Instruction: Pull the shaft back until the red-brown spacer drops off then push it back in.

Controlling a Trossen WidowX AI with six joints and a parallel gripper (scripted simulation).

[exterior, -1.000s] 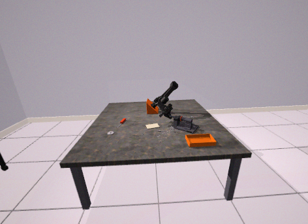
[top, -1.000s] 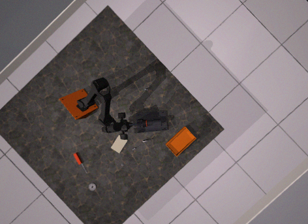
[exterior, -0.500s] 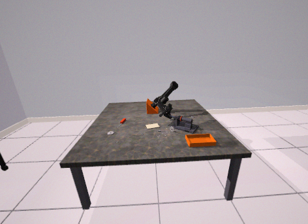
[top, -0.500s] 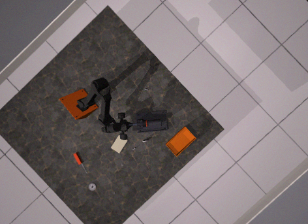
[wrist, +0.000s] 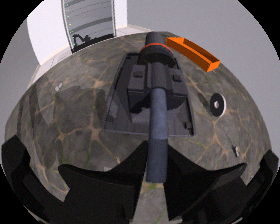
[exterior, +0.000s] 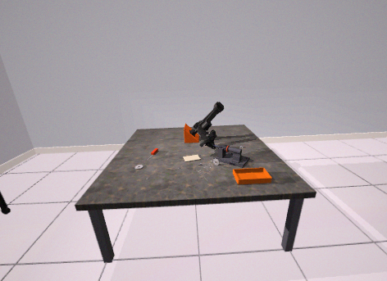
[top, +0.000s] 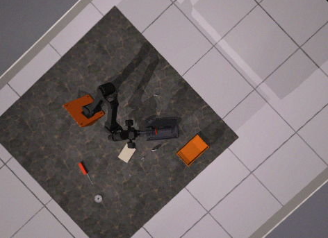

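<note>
Now: gripper tip 30 mm to the right of the blue-grey shaft, 30 mm below it and 30 mm short of it. Also, from my gripper tip: beige card 190 mm to the right, 50 mm below, 30 mm ahead; then red-brown spacer 80 mm to the left, 70 mm ahead, 20 mm above; then small grey part 160 mm ahead, 30 mm below, 20 mm to the right.
</note>
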